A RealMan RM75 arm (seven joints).
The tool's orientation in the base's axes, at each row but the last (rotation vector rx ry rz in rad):
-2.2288, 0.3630, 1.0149
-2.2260, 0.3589, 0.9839
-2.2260, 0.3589, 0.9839
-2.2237, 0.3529, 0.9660
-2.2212, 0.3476, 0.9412
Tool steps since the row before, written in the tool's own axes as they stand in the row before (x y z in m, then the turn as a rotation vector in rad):
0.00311, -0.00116, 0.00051, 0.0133, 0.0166, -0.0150
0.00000, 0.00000, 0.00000, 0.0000, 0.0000, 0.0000
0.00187, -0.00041, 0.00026, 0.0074, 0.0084, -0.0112
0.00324, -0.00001, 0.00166, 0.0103, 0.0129, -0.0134
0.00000, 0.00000, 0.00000, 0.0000, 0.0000, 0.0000
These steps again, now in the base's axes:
0.00233, 0.00126, -0.00206, 0.0092, -0.0221, -0.0101
0.00000, 0.00000, 0.00000, 0.0000, 0.0000, 0.0000
0.00132, 0.00051, -0.00131, 0.0071, -0.0136, -0.0038
0.00134, 0.00120, -0.00317, 0.0081, -0.0184, -0.0070
0.00000, 0.00000, 0.00000, 0.0000, 0.0000, 0.0000

